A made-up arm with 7 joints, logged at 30 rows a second.
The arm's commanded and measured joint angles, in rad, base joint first. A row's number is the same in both.
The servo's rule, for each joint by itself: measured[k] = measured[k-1] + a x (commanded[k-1-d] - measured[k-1]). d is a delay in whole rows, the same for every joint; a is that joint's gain. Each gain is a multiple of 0.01, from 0.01 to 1. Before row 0 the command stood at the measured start. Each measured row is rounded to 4 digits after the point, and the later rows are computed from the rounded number. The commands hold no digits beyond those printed.
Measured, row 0:
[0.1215, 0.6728, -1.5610, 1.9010, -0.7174, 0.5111, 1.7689]
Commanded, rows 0 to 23:
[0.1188, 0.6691, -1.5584, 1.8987, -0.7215, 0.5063, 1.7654]
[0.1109, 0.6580, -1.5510, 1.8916, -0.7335, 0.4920, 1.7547]
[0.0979, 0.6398, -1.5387, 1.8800, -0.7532, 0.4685, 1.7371]
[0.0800, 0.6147, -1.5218, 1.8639, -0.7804, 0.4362, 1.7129]
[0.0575, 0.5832, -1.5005, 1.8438, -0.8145, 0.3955, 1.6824]
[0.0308, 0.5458, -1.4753, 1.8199, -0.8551, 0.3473, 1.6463]
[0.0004, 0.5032, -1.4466, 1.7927, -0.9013, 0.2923, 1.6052]
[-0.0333, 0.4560, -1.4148, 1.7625, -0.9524, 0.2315, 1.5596]
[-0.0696, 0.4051, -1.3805, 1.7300, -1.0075, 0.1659, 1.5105]
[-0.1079, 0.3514, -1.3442, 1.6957, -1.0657, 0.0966, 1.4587]
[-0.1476, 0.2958, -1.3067, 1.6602, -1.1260, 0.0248, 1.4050]
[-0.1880, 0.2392, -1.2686, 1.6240, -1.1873, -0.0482, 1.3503]
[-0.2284, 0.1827, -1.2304, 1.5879, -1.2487, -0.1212, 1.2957]
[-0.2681, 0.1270, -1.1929, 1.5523, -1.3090, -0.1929, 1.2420]
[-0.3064, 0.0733, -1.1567, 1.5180, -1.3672, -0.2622, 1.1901]
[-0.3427, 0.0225, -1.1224, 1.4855, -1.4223, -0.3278, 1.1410]
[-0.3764, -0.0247, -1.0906, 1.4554, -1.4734, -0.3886, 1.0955]
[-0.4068, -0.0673, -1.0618, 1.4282, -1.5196, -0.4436, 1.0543]
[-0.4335, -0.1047, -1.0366, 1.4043, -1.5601, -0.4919, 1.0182]
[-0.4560, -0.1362, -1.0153, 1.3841, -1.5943, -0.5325, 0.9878]
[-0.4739, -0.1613, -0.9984, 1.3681, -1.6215, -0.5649, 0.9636]
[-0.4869, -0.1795, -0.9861, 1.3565, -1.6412, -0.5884, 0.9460]
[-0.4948, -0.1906, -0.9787, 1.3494, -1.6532, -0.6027, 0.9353]
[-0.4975, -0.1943, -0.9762, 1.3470, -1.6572, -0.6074, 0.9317]
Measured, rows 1 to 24:
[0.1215, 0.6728, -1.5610, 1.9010, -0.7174, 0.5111, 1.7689]
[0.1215, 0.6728, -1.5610, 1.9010, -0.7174, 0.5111, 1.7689]
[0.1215, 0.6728, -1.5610, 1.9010, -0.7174, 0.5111, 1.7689]
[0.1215, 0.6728, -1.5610, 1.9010, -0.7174, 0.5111, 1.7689]
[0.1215, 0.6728, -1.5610, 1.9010, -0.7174, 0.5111, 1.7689]
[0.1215, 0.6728, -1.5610, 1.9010, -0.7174, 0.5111, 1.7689]
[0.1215, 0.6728, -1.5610, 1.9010, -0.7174, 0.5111, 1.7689]
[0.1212, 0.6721, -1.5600, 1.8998, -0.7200, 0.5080, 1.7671]
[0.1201, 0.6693, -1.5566, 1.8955, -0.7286, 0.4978, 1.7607]
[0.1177, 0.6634, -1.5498, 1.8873, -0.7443, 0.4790, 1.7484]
[0.1136, 0.6537, -1.5392, 1.8749, -0.7674, 0.4516, 1.7299]
[0.1074, 0.6396, -1.5245, 1.8584, -0.7975, 0.4157, 1.7052]
[0.0990, 0.6208, -1.5058, 1.8380, -0.8344, 0.3719, 1.6746]
[0.0882, 0.5973, -1.4833, 1.8140, -0.8772, 0.3210, 1.6385]
[0.0748, 0.5690, -1.4573, 1.7867, -0.9253, 0.2637, 1.5975]
[0.0589, 0.5362, -1.4281, 1.7566, -0.9779, 0.2011, 1.5523]
[0.0406, 0.4992, -1.3962, 1.7243, -1.0341, 0.1342, 1.5036]
[0.0199, 0.4585, -1.3622, 1.6903, -1.0929, 0.0642, 1.4523]
[-0.0030, 0.4146, -1.3266, 1.6552, -1.1533, -0.0077, 1.3993]
[-0.0278, 0.3682, -1.2900, 1.6195, -1.2144, -0.0803, 1.3454]
[-0.0542, 0.3200, -1.2531, 1.5839, -1.2749, -0.1524, 1.2916]
[-0.0819, 0.2707, -1.2165, 1.5490, -1.3340, -0.2227, 1.2388]
[-0.1106, 0.2211, -1.1807, 1.5153, -1.3905, -0.2900, 1.1879]
[-0.1398, 0.1719, -1.1465, 1.4836, -1.4436, -0.3531, 1.1399]
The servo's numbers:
d 7
a 0.11 0.20 0.38 0.53 0.64 0.64 0.52

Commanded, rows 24 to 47:
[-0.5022, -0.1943, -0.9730, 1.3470, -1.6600, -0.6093, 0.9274]
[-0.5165, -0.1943, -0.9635, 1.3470, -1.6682, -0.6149, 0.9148]
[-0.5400, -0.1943, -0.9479, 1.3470, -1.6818, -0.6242, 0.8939]
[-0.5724, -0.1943, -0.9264, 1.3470, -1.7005, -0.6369, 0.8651]
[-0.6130, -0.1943, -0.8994, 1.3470, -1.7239, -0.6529, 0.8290]
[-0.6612, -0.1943, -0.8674, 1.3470, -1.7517, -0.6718, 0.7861]
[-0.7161, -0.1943, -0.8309, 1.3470, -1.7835, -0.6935, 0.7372]
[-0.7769, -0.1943, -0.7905, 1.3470, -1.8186, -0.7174, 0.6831]
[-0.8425, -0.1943, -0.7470, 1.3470, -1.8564, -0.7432, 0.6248]
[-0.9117, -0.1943, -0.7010, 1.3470, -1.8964, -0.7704, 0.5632]
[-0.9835, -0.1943, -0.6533, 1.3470, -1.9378, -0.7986, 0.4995]
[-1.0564, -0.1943, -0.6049, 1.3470, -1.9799, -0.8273, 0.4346]
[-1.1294, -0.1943, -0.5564, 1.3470, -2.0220, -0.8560, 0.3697]
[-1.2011, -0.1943, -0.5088, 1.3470, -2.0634, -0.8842, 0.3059]
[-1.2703, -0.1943, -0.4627, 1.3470, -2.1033, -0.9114, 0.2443]
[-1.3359, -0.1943, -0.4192, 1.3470, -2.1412, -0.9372, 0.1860]
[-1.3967, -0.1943, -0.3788, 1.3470, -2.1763, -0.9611, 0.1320]
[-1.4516, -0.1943, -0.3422, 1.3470, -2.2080, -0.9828, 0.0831]
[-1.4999, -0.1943, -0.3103, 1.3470, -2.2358, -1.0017, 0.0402]
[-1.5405, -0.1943, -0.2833, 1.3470, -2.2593, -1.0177, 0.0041]
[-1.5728, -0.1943, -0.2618, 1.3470, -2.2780, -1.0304, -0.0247]
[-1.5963, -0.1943, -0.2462, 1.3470, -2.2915, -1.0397, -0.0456]
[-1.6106, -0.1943, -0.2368, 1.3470, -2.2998, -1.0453, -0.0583]
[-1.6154, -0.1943, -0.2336, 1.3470, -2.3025, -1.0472, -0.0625]
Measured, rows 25 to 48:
[-0.1692, 0.1241, -1.1143, 1.4542, -1.4922, -0.4110, 1.0954]
[-0.1983, 0.0783, -1.0848, 1.4278, -1.5357, -0.4628, 1.0553]
[-0.2266, 0.0354, -1.0584, 1.4046, -1.5732, -0.5074, 1.0202]
[-0.2538, -0.0039, -1.0356, 1.3853, -1.6041, -0.5442, 0.9908]
[-0.2794, -0.0390, -1.0168, 1.3700, -1.6278, -0.5725, 0.9675]
[-0.3031, -0.0693, -1.0023, 1.3591, -1.6441, -0.5918, 0.9508]
[-0.3245, -0.0943, -0.9924, 1.3527, -1.6525, -0.6018, 0.9409]
[-0.3440, -0.1143, -0.9850, 1.3497, -1.6573, -0.6066, 0.9339]
[-0.3630, -0.1303, -0.9768, 1.3483, -1.6643, -0.6119, 0.9240]
[-0.3825, -0.1431, -0.9658, 1.3476, -1.6755, -0.6198, 0.9083]
[-0.4034, -0.1533, -0.9508, 1.3473, -1.6915, -0.6307, 0.8858]
[-0.4265, -0.1615, -0.9313, 1.3471, -1.7122, -0.6449, 0.8563]
[-0.4523, -0.1681, -0.9070, 1.3470, -1.7375, -0.6621, 0.8198]
[-0.4813, -0.1733, -0.8781, 1.3470, -1.7669, -0.6822, 0.7768]
[-0.5138, -0.1775, -0.8448, 1.3470, -1.8000, -0.7047, 0.7281]
[-0.5500, -0.1809, -0.8076, 1.3470, -1.8361, -0.7293, 0.6744]
[-0.5898, -0.1836, -0.7671, 1.3470, -1.8747, -0.7556, 0.6166]
[-0.6331, -0.1857, -0.7239, 1.3470, -1.9151, -0.7831, 0.5557]
[-0.6797, -0.1874, -0.6787, 1.3470, -1.9566, -0.8114, 0.4927]
[-0.7292, -0.1888, -0.6322, 1.3470, -1.9985, -0.8399, 0.4287]
[-0.7811, -0.1899, -0.5853, 1.3470, -2.0400, -0.8683, 0.3648]
[-0.8349, -0.1908, -0.5387, 1.3470, -2.0805, -0.8959, 0.3021]
[-0.8900, -0.1915, -0.4933, 1.3470, -2.1193, -0.9223, 0.2417]
[-0.9457, -0.1921, -0.4498, 1.3470, -2.1558, -0.9471, 0.1847]

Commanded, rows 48 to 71:
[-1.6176, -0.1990, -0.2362, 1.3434, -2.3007, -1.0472, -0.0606]
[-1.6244, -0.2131, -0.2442, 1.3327, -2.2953, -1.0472, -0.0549]
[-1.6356, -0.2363, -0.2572, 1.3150, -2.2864, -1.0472, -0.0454]
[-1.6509, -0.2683, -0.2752, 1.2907, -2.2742, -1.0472, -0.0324]
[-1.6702, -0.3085, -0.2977, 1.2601, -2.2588, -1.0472, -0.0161]
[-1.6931, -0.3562, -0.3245, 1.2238, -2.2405, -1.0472, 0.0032]
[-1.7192, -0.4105, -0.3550, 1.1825, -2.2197, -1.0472, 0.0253]
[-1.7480, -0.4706, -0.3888, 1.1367, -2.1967, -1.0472, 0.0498]
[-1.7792, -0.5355, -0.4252, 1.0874, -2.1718, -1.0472, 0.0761]
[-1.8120, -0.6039, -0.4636, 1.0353, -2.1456, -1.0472, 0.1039]
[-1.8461, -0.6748, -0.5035, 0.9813, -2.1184, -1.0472, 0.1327]
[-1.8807, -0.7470, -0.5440, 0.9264, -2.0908, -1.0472, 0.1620]
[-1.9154, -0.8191, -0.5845, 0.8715, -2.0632, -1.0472, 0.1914]
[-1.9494, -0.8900, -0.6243, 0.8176, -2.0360, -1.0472, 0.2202]
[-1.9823, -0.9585, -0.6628, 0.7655, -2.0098, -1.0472, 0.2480]
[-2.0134, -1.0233, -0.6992, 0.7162, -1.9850, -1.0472, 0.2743]
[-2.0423, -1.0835, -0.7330, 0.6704, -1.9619, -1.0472, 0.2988]
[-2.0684, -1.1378, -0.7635, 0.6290, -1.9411, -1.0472, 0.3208]
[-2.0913, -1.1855, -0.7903, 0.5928, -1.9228, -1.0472, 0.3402]
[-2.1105, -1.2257, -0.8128, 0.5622, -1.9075, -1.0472, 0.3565]
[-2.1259, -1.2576, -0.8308, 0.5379, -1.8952, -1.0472, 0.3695]
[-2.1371, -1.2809, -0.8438, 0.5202, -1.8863, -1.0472, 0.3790]
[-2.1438, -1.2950, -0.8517, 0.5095, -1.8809, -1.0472, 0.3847]
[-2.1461, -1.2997, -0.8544, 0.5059, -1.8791, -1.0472, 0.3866]
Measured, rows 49 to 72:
[-1.0013, -0.1925, -0.4089, 1.3470, -2.1892, -0.9699, 0.1319]
[-1.0561, -0.1929, -0.3714, 1.3470, -2.2190, -0.9903, 0.0842]
[-1.1094, -0.1932, -0.3379, 1.3470, -2.2448, -1.0078, 0.0425]
[-1.1604, -0.1934, -0.3090, 1.3470, -2.2660, -1.0223, 0.0076]
[-1.2083, -0.1936, -0.2851, 1.3470, -2.2823, -1.0334, -0.0201]
[-1.2526, -0.1937, -0.2667, 1.3470, -2.2935, -1.0410, -0.0400]
[-1.2925, -0.1938, -0.2541, 1.3470, -2.2993, -1.0450, -0.0517]
[-1.3283, -0.1948, -0.2473, 1.3451, -2.3002, -1.0464, -0.0563]
[-1.3609, -0.1985, -0.2461, 1.3385, -2.2971, -1.0469, -0.0556]
[-1.3911, -0.2061, -0.2503, 1.3260, -2.2903, -1.0471, -0.0503]
[-1.4197, -0.2185, -0.2598, 1.3073, -2.2800, -1.0472, -0.0410]
[-1.4473, -0.2365, -0.2742, 1.2823, -2.2664, -1.0472, -0.0281]
[-1.4743, -0.2604, -0.2933, 1.2513, -2.2498, -1.0472, -0.0118]
[-1.5012, -0.2904, -0.3167, 1.2148, -2.2305, -1.0472, 0.0075]
[-1.5283, -0.3264, -0.3441, 1.1734, -2.2089, -1.0472, 0.0295]
[-1.5559, -0.3682, -0.3749, 1.1278, -2.1852, -1.0472, 0.0537]
[-1.5841, -0.4153, -0.4086, 1.0788, -2.1599, -1.0472, 0.0798]
[-1.6129, -0.4672, -0.4447, 1.0271, -2.1333, -1.0472, 0.1073]
[-1.6424, -0.5232, -0.4824, 0.9737, -2.1061, -1.0472, 0.1357]
[-1.6724, -0.5824, -0.5212, 0.9195, -2.0786, -1.0472, 0.1647]
[-1.7029, -0.6439, -0.5604, 0.8655, -2.0513, -1.0472, 0.1936]
[-1.7336, -0.7068, -0.5993, 0.8125, -2.0247, -1.0472, 0.2219]
[-1.7644, -0.7701, -0.6373, 0.7615, -1.9993, -1.0472, 0.2491]
[-1.7950, -0.8328, -0.6737, 0.7132, -1.9754, -1.0472, 0.2749]

